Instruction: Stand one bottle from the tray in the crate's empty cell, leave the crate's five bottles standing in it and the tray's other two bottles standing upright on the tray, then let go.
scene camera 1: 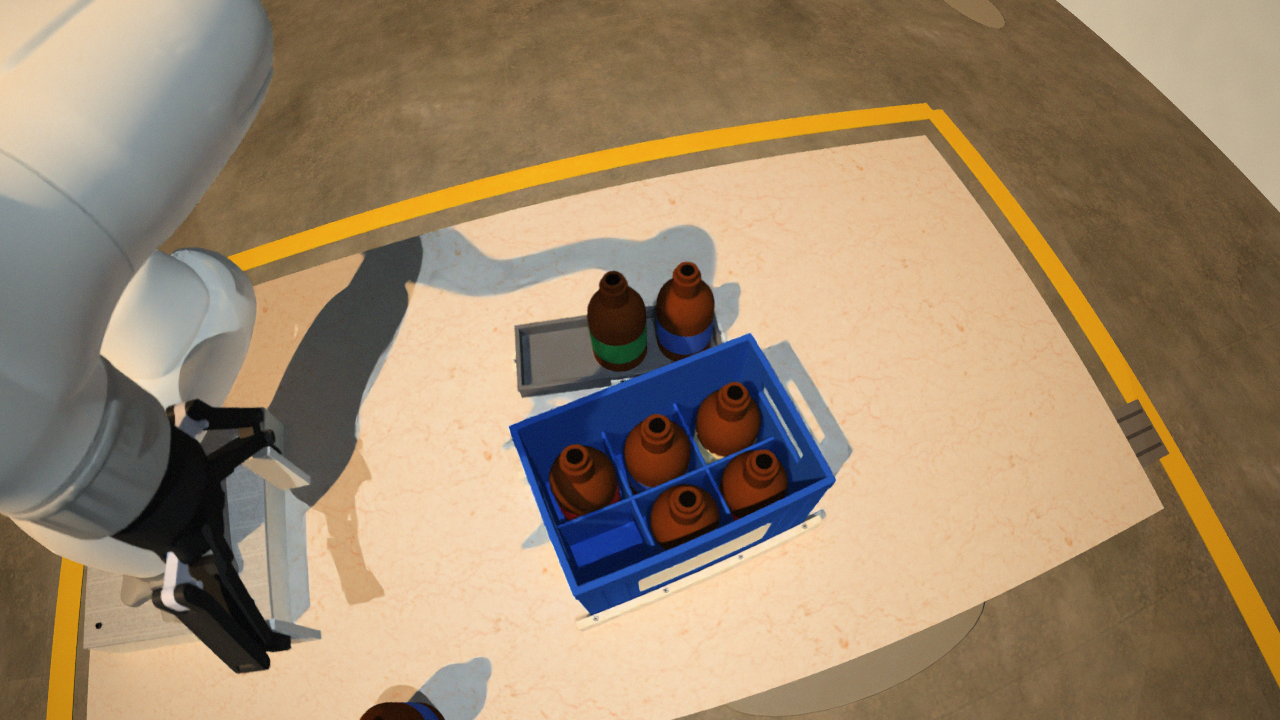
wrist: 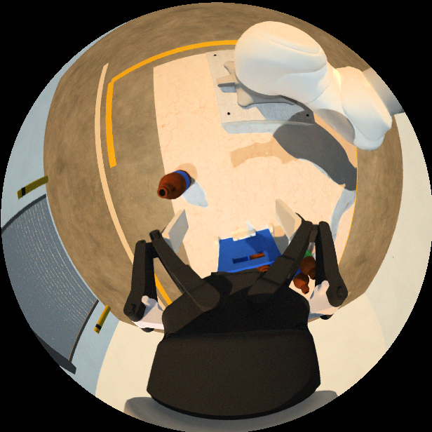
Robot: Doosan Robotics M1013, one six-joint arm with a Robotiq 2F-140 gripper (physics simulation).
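Places are measured from the arm's base along level axes (x right, y ahead, z up), in millimetres.
Pixels of known places: gripper, fingertip midpoint: [scene camera 1: 299,557].
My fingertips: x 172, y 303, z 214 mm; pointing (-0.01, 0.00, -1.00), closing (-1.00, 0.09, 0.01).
For each thing: its top centre in the pictures, then the offset to it from my fingertips. "pt": a spot on its surface instead. Level surfaces: height alone.
- blue crate, middle of its top: [scene camera 1: 670,455] dx -24, dy +341, dz -103 mm
- grey tray, surface spot: [scene camera 1: 559,353] pt dx -278, dy +280, dz -273 mm
- upright green-label bottle, middle of its top: [scene camera 1: 612,279] dx -255, dy +361, dz -118 mm
- upright blue-label bottle, middle of its top: [scene camera 1: 687,270] dx -237, dy +447, dz -118 mm
- pale strip, surface spot: [scene camera 1: 702,570] pt dx +71, dy +347, dz -249 mm
- pale table, its level: dz -278 mm
The blue crate [scene camera 1: 662,394] [wrist: 230,250] holds several upright brown bottles; its empty cell [scene camera 1: 608,548] is at the front left in the scene view. The grey tray [scene camera 1: 559,353] behind it bears an upright green-label bottle [scene camera 1: 617,322] and an upright blue-label bottle [scene camera 1: 684,313] at its right. Its left part is bare. Another blue-label bottle [scene camera 1: 402,711] [wrist: 174,185] stands off the tray, near the table edge; it is cut off in the scene view. My gripper [scene camera 1: 293,550] [wrist: 230,213] is open and empty, above the table left of the crate, apart from every bottle.
The robot's base plate [wrist: 260,112] is at the table's left end in the scene view, below the arm. A pale strip [scene camera 1: 702,570] runs along the crate's front. Yellow floor lines [scene camera 1: 626,147] surround the pale table [scene camera 1: 966,358]. The arm casts a shadow beside the gripper.
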